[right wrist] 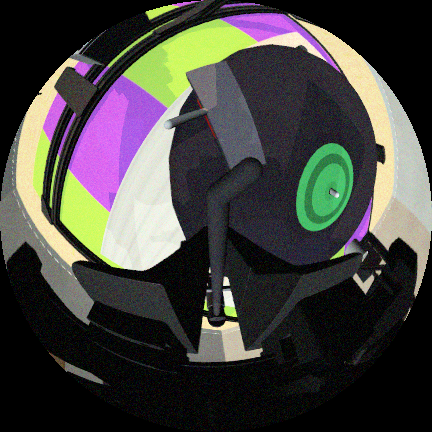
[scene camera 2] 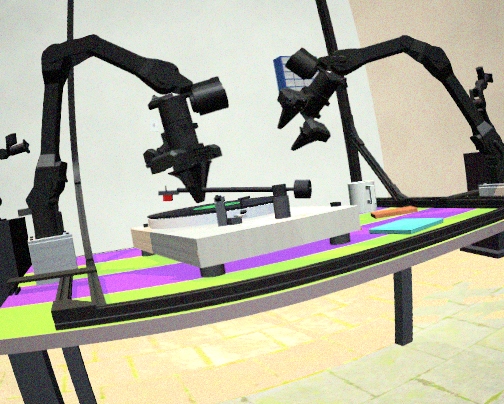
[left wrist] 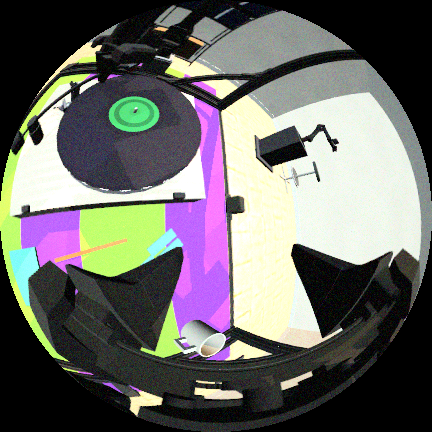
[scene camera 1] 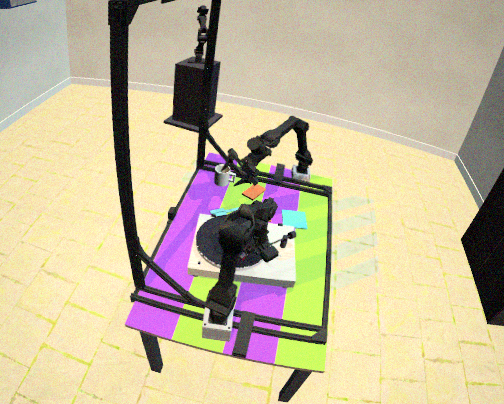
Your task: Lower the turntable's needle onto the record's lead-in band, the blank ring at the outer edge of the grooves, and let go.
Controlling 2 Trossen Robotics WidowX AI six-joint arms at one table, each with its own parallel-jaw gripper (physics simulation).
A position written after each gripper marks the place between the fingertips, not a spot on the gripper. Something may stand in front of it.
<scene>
The left gripper [scene camera 2: 285, 139] is open and holds nothing. The table carries a white mug [scene camera 2: 362, 193]. Further things: the right gripper [scene camera 2: 200, 202], a black record [left wrist: 100, 141] and a tonearm [scene camera 2: 302, 189].
The white mug shows as well in the left wrist view [left wrist: 202, 338]. The left gripper is seen too in the left wrist view [left wrist: 239, 252]. The right gripper shows as well in the right wrist view [right wrist: 215, 232] and in the left wrist view [left wrist: 100, 81].
</scene>
